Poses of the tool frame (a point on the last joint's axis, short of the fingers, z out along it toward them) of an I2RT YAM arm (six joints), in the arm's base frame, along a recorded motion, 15 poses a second.
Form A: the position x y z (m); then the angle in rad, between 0 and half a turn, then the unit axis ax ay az.
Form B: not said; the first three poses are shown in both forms.
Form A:
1: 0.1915 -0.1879 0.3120 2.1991 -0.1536 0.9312 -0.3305
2: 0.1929 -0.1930 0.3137 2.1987 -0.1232 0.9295 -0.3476
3: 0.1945 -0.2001 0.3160 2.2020 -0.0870 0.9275 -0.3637
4: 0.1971 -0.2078 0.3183 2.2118 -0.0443 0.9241 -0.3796
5: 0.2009 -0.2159 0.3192 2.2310 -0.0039 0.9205 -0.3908
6: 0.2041 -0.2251 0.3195 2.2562 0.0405 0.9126 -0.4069
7: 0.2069 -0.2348 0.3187 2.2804 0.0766 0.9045 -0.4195
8: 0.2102 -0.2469 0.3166 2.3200 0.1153 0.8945 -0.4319
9: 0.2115 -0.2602 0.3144 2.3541 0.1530 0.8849 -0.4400
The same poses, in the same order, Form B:
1: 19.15 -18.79 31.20 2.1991 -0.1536 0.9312 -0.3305
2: 19.29 -19.30 31.37 2.1987 -0.1232 0.9295 -0.3476
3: 19.45 -20.01 31.60 2.2020 -0.0870 0.9275 -0.3637
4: 19.71 -20.78 31.83 2.2118 -0.0443 0.9241 -0.3796
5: 20.09 -21.59 31.92 2.2310 -0.0039 0.9205 -0.3908
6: 20.41 -22.51 31.95 2.2562 0.0405 0.9126 -0.4069
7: 20.69 -23.48 31.87 2.2804 0.0766 0.9045 -0.4195
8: 21.02 -24.69 31.66 2.3200 0.1153 0.8945 -0.4319
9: 21.15 -26.02 31.44 2.3541 0.1530 0.8849 -0.4400
